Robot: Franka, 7 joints.
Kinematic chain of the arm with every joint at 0, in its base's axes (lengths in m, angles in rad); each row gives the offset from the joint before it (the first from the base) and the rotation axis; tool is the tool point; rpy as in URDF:
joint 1: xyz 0 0 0.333 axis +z
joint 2: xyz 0 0 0 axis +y
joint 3: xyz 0 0 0.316 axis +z
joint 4: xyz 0.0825 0 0 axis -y
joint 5: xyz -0.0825 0 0.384 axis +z
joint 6: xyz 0 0 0 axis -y
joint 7: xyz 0.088 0 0 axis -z
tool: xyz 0 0 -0.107 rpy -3.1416 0 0
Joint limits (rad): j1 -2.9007..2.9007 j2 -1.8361..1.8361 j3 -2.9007..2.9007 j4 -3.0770..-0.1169 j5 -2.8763..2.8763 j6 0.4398..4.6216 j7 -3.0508..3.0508
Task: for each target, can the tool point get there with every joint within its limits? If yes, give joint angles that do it. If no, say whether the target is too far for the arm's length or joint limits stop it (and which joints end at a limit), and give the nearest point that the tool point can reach.
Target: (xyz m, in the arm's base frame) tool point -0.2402 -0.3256 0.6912
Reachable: yes | joints -1.4182 -0.2772 -0.9458 -1.8450 1.3469 0.7651 -1.1780
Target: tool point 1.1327 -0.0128 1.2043
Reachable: no: too far | nearest point 0.6800 -0.0077 0.8560 | short by 0.571 m
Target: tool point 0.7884 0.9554 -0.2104
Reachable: no: too far | nearest point 0.5000 0.6059 -0.0116 | short by 0.495 m
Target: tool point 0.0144 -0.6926 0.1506
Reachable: yes | joints -1.3222 0.8879 -0.3012 -1.4589 0.3805 2.0780 2.0094
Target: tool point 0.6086 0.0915 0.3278
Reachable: yes | joints -0.5700 0.3861 0.7520 -2.0176 -0.3257 2.4946 1.7399
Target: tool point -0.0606 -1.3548 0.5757
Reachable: no: too far | nearest point -0.0377 -0.8436 0.4841 | short by 0.520 m
